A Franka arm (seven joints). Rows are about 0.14 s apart.
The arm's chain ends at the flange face. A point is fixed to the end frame.
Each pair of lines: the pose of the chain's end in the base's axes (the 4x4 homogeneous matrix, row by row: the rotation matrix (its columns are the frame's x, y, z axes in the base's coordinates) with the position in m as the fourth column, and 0 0 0 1 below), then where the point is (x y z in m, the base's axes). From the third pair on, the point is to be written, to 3 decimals.
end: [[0.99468 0.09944 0.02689 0.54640], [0.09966 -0.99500 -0.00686 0.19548], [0.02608 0.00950 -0.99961 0.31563], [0 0 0 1]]
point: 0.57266 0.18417 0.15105
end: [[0.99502 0.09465 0.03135 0.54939], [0.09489 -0.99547 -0.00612 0.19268], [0.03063 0.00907 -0.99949 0.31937], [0 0 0 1]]
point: 0.57633 0.18139 0.15490
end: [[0.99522 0.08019 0.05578 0.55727], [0.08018 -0.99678 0.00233 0.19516], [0.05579 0.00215 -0.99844 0.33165], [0 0 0 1]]
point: 0.588 0.185 0.168
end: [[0.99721 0.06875 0.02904 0.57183], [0.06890 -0.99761 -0.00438 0.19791], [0.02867 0.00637 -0.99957 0.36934], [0 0 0 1]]
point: 0.598 0.186 0.205
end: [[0.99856 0.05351 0.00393 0.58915], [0.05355 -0.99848 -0.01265 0.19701], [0.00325 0.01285 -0.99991 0.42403], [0 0 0 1]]
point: 0.611 0.184 0.259
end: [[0.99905 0.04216 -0.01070 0.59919], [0.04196 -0.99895 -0.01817 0.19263], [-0.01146 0.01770 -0.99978 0.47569], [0 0 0 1]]
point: 0.619 0.178 0.310
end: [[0.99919 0.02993 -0.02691 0.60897], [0.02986 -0.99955 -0.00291 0.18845], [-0.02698 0.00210 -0.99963 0.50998], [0 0 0 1]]
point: 0.626 0.176 0.344
